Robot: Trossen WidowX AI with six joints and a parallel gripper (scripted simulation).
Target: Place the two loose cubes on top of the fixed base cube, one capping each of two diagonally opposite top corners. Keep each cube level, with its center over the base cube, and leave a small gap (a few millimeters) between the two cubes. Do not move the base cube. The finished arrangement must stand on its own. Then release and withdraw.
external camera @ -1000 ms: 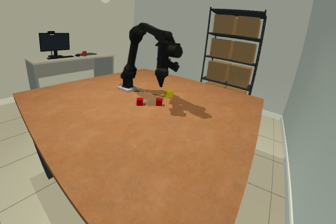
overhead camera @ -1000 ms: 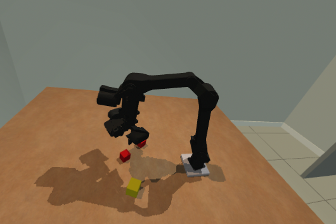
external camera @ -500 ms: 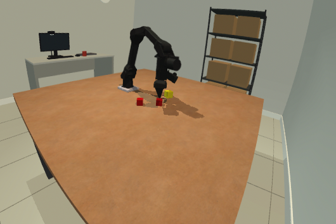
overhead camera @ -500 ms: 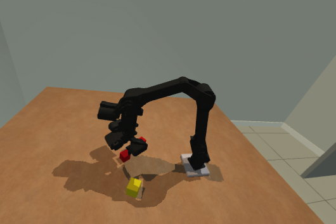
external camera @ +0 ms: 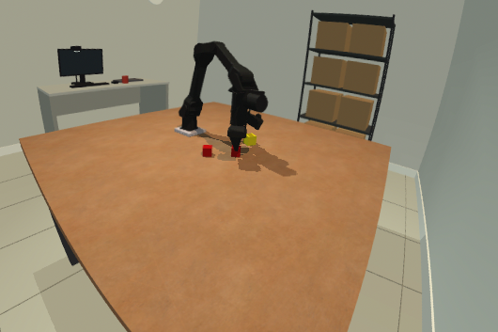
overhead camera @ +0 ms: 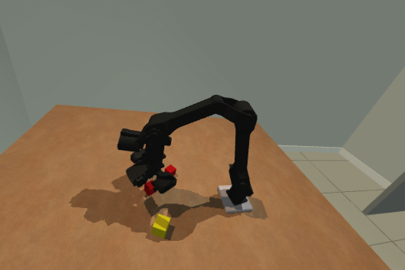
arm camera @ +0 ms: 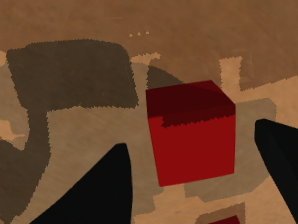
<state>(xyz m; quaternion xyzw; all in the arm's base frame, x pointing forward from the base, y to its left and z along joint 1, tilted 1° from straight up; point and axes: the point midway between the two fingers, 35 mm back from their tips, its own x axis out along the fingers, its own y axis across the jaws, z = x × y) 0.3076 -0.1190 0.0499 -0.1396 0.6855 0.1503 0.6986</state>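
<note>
My gripper tip is now 14 cm to the right of the yellow base cube, 1 cm past it and 1 cm above it.
</note>
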